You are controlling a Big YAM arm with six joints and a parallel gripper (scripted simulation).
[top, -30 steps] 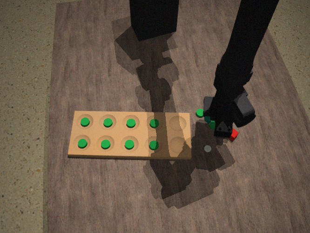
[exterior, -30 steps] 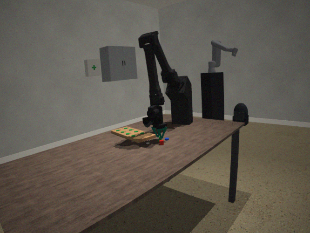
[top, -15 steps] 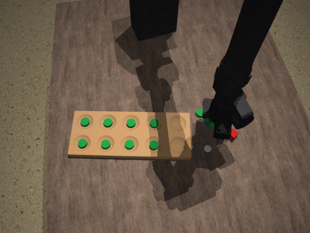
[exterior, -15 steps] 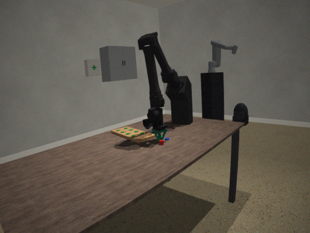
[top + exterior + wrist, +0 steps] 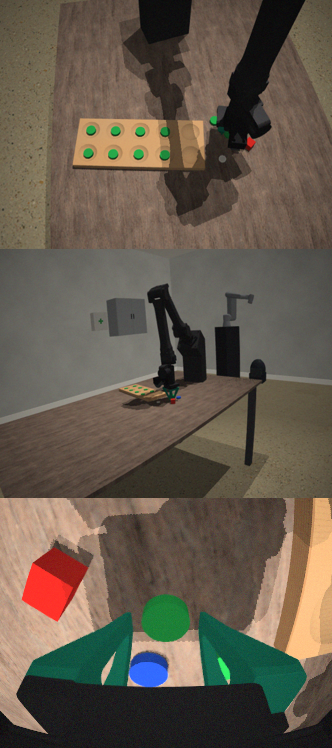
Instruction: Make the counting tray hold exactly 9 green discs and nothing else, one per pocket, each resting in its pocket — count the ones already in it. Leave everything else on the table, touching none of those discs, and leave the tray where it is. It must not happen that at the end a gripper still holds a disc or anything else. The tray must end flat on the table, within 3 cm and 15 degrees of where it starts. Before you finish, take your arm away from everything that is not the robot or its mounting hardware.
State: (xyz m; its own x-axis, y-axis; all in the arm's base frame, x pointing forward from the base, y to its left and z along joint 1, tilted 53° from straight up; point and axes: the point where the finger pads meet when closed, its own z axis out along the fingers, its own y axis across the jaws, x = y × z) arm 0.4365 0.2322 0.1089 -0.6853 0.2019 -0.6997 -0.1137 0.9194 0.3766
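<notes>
Now: hand 5 cm past the blue disc and 1 cm above it. The rest, counted from my hand: white disc (9 cm ahead, 1 cm below); counting tray (11 cm ahead, 25 cm to the right); red cube (2 cm ahead, 7 cm to the left).
</notes>
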